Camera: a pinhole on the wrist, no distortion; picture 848 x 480 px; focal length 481.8 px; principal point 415.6 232.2 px. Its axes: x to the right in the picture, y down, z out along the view. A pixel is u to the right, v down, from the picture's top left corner.
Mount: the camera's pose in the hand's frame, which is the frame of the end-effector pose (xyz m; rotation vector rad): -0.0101 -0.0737 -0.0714 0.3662 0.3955 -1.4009
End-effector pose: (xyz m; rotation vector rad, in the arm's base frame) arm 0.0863 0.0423 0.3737 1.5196 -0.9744 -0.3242
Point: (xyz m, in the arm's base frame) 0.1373 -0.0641 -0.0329
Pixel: 695.3 149.3
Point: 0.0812 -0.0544 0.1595
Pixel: 468.6 215.3
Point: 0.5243 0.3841 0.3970
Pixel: behind the camera
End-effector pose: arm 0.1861 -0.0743 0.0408 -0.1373 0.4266 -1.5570
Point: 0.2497 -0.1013 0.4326
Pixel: 155.4 197.4
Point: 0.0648 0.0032 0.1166
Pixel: outside the picture
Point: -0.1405 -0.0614 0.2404
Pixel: 770.3 117.7
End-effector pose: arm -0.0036 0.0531 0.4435 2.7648 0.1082 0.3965
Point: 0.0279 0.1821 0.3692
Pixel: 480.9 338.2
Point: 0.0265 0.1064 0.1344
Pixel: 280.9 174.5
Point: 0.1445 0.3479 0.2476
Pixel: 664.8 395.5
